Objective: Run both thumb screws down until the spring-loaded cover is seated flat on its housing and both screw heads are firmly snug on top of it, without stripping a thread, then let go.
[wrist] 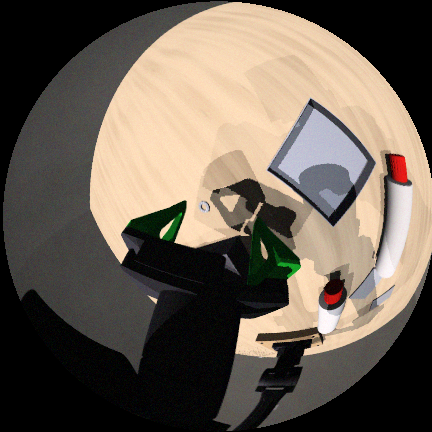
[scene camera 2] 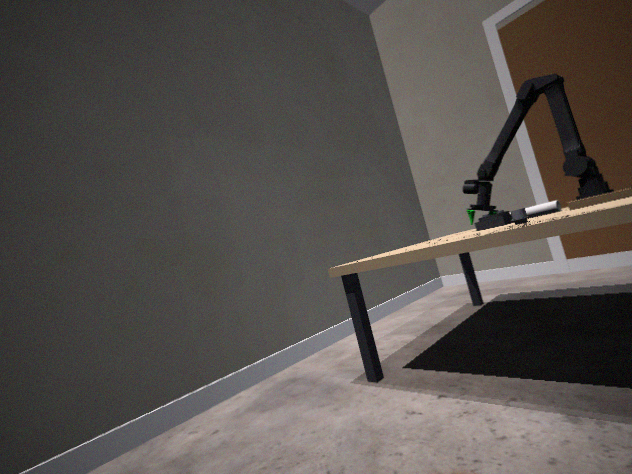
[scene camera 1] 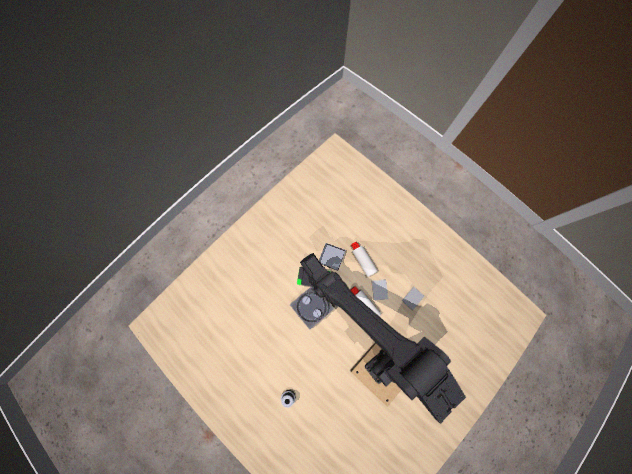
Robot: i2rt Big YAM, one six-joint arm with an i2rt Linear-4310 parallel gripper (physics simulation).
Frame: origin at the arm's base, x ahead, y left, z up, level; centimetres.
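Seen in the pictures: gripper, between the fingertips: (wrist: 220,212); arm's base, origin of its link: (wrist: 292,343) (scene camera 2: 595,196) (scene camera 1: 382,364).
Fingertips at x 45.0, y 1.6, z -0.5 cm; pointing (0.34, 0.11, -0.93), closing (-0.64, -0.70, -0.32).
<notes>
Offsets run from my fingertips to a thing's top centre.
The dark square housing @(dx -10.6, dy +6.6, dz +3.5 cm) (scene camera 1: 296,306) (scene camera 2: 491,221) (wrist: 217,246) sits on the table. In scene camera 1 its round grey cover @(dx -10.6, dy +6.6, dz +3.3 cm) (scene camera 1: 305,311) carries two pale screw heads, one thumb screw @(dx -7.4, dy +6.7, dz +4.4 cm) (scene camera 1: 306,300) at the upper left and the other thumb screw @(dx -13.8, dy +6.4, dz +4.5 cm) (scene camera 1: 317,313) at the lower right. Whether the cover is flat or the heads touch it cannot be told. My gripper (scene camera 2: 481,214) (wrist: 220,212) is open and empty, with green fingers pointing down. It is low at the housing, one finger left of it in scene camera 2. In the wrist view the gripper hides the cover and screws.
A shallow grey tray @(dx +0.7, dy -12.5, dz -0.1 cm) (scene camera 1: 332,256) (wrist: 320,145) lies near the housing. Two white cylinders with red ends @(dx -8.0, dy -22.1, dz +2.9 cm) (scene camera 1: 365,260) (wrist: 397,225) lie beyond. Grey squares @(dx -22.3, dy -19.9, dz -1.8 cm) (scene camera 1: 379,289) @(dx -33.8, dy -28.7, dz -1.8 cm) (scene camera 1: 413,297) lie nearer the arm base. A small ring @(dx +1.1, dy +3.3, dz -1.9 cm) (wrist: 204,206) and a small round object @(dx -33.1, dy +34.8, dz +2.9 cm) (scene camera 1: 287,397) also show.
</notes>
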